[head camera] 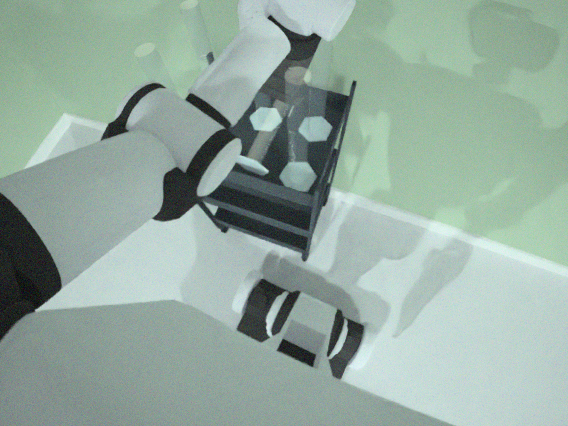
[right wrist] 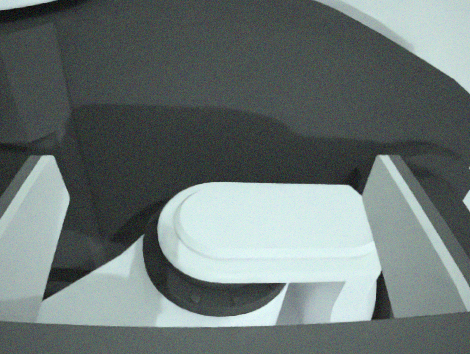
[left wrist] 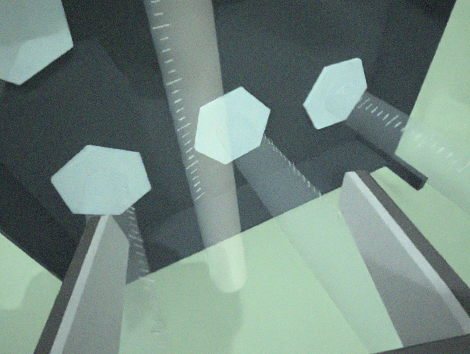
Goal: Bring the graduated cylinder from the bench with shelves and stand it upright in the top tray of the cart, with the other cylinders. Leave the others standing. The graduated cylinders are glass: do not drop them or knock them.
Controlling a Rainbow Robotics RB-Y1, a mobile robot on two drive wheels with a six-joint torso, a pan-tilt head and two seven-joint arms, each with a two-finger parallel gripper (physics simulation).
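Frame: origin at the robot's base, x ahead, y left, z up, level; metres.
Where they show: left gripper, between the fingertips: (head camera: pixel 270 105) (left wrist: pixel 231 208); right gripper, between the fingertips: (right wrist: pixel 216 176).
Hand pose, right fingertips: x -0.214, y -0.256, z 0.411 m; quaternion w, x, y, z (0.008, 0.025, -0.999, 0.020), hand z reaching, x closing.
Note:
After its pixels a point has its place.
Clear graduated cylinders with pale hexagonal bases (head camera: pixel 315 129) @[x 0.461, y 0.191, z 0.689 m] (left wrist: pixel 100 180) @[x 0.459, y 0.198, z 0.686 m] stand in the top tray (head camera: pixel 280 187) @[x 0.245, y 0.190, z 0.722 m] (left wrist: pixel 145 115) @[x 0.416, y 0.256, z 0.663 m] of the dark cart. Another, a grey-brown cylinder (head camera: pixel 264 142) @[x 0.336, y 0.279, z 0.734 m] (left wrist: pixel 192 75) @[x 0.353, y 0.286, z 0.739 m], lies or leans across the tray; its base shows nearly edge-on in the head view, and its rounded end reaches over the tray edge in the left wrist view. My left gripper (left wrist: pixel 231 208) @[x 0.363, y 0.265, z 0.847 m] is open over the tray, with the tilted tube and standing cylinders in view beyond its fingers and none gripped. In the head view its fingers cannot be made out. My right gripper (right wrist: pixel 216 176) @[x -0.214, y -0.256, z 0.411 m] is open and empty.
My left arm (head camera: pixel 150 160) @[x 0.061, y 0.208, z 1.097 m] covers the left part of the cart. Two pale tube tops (head camera: pixel 146 49) @[x 0.287, y 0.476, z 0.998 m] (head camera: pixel 189 5) @[x 0.442, y 0.488, z 0.998 m] show beyond it. A white low-walled area (head camera: pixel 425 320) @[x 0.223, y -0.537, z 0.000 m] lies below the cart. A white rounded robot part (right wrist: pixel 280 220) @[x -0.278, y -0.099, z 0.286 m] shows between the right fingers. The bench with shelves does not show.

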